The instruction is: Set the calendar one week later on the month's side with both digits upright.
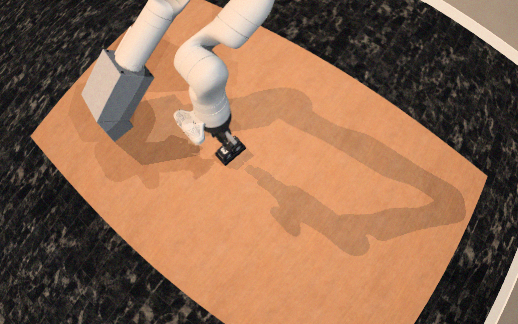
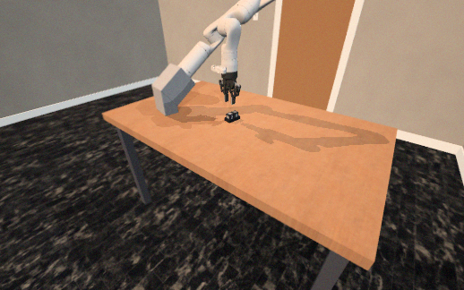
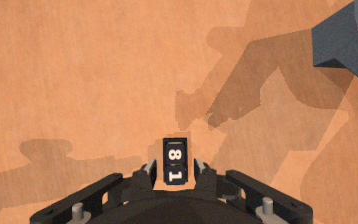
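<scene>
The black calendar tray is 2 cm to the left of my hand and 11 cm below it.
</scene>
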